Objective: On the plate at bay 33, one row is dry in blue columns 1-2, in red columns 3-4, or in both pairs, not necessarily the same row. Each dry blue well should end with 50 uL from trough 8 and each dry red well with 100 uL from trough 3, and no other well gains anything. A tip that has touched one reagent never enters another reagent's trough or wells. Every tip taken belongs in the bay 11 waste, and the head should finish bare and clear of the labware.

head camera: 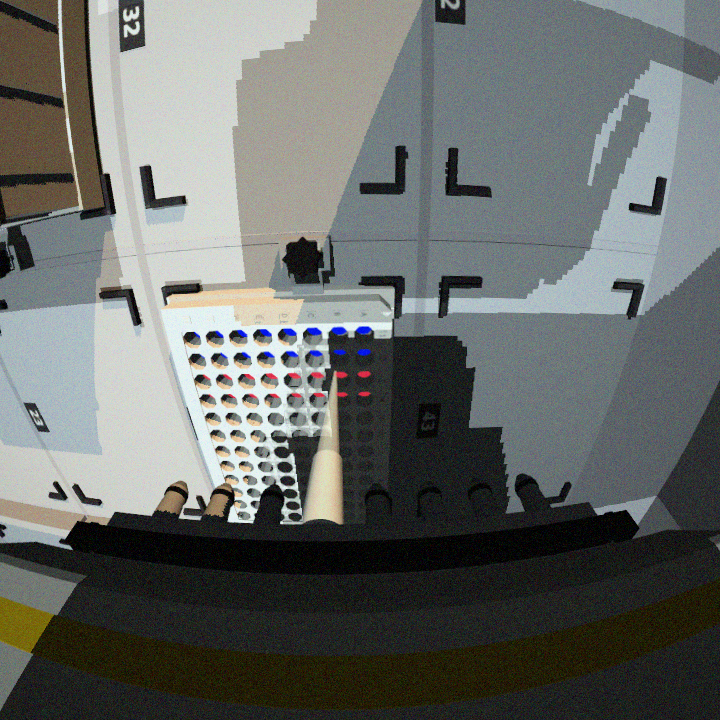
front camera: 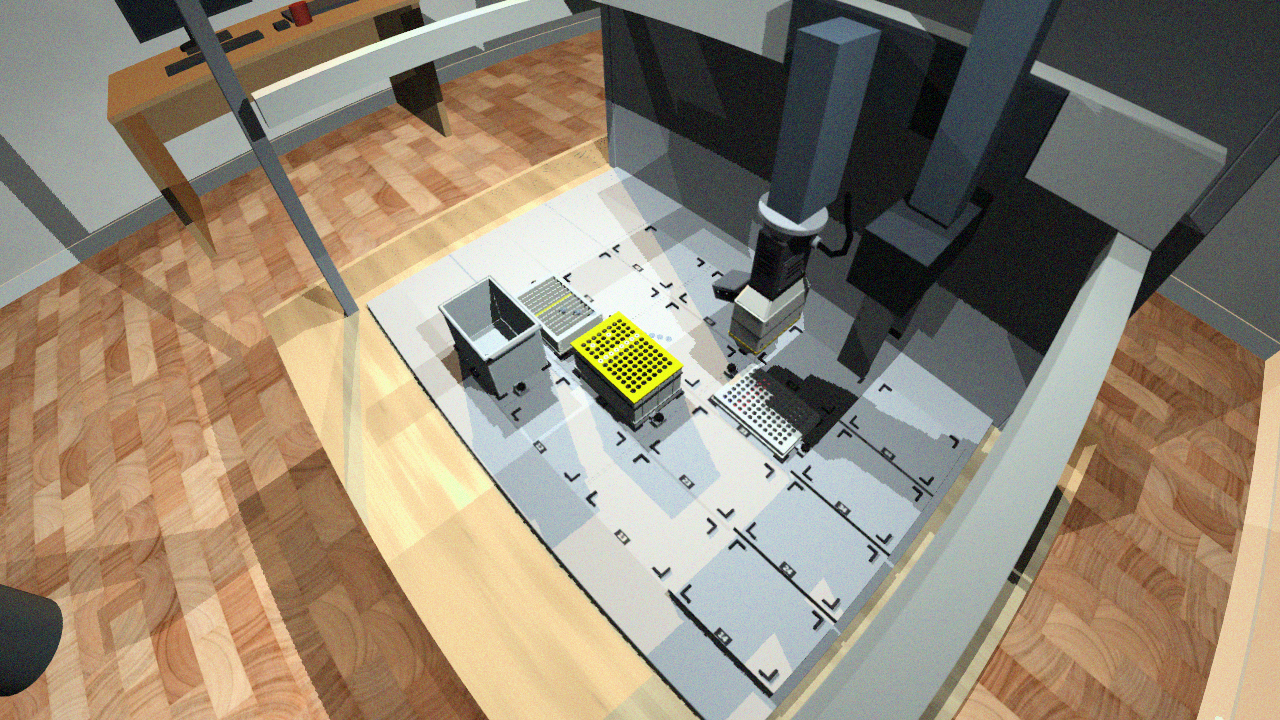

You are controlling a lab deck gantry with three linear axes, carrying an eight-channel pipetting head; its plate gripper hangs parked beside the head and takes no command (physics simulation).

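Observation:
The bay 33 plate [front camera: 744,430] [head camera: 180,349] lies under the pipetting head [front camera: 768,315] [head camera: 349,547]. In the head view, columns 1-2 show blue in every row. Columns 3-4 show red in rows A to G; row H there is unclear. The head carries one long tip [head camera: 325,476] on its fourth nozzle from the left, with no blue showing in it; its end appears over the row B side, its height unclear. The parked plate gripper [front camera: 879,353] hangs behind the head, its fingers apart and empty. The trough rack [front camera: 556,308] has a yellow strip; troughs 3 and 8 are indistinct.
The grey waste bin [front camera: 514,360] stands at the far left of the deck, taller than the trough rack beside it. The yellow tip rack [front camera: 626,358] stands between the trough rack and the plate, with some positions lighter than others. A black knob [head camera: 302,260] stands beside the plate's column 1 edge.

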